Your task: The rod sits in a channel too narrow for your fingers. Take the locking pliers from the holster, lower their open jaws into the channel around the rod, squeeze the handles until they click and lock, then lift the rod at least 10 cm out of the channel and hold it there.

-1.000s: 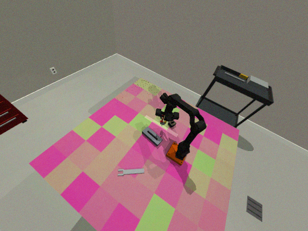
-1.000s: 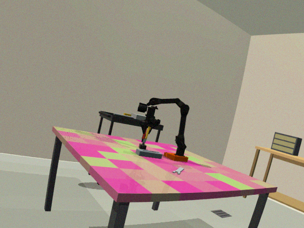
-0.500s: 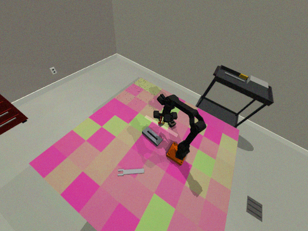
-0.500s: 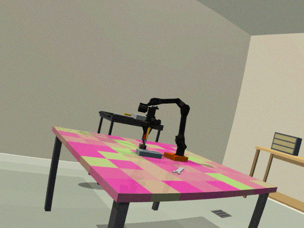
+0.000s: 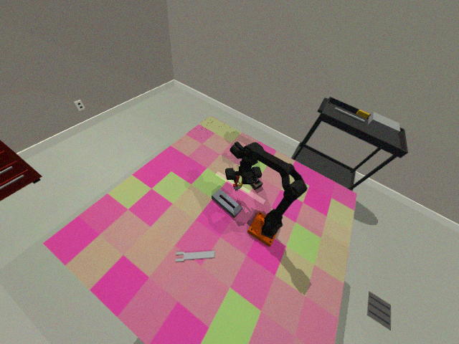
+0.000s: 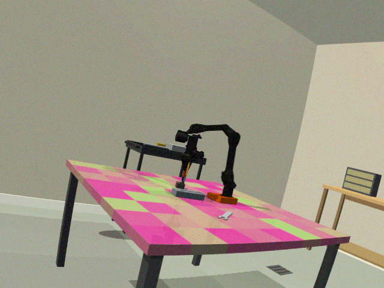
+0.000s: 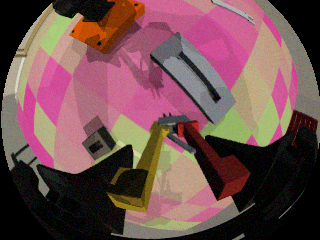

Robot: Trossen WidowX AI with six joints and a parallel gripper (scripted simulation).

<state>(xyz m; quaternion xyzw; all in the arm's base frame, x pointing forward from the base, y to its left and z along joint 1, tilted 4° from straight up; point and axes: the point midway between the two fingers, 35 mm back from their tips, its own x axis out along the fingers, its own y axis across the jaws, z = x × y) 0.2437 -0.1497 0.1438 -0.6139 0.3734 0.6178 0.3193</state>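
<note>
The grey channel block is 30 mm ahead of my gripper tip, 90 mm to the left of it and 120 mm below it. From my gripper tip the other things lie so: grey rod 30 mm ahead, 90 mm to the left, 130 mm below; then grey holster 100 mm behind, 120 mm to the right, 130 mm below; then yellow handle 10 mm behind, 10 mm to the right.
</note>
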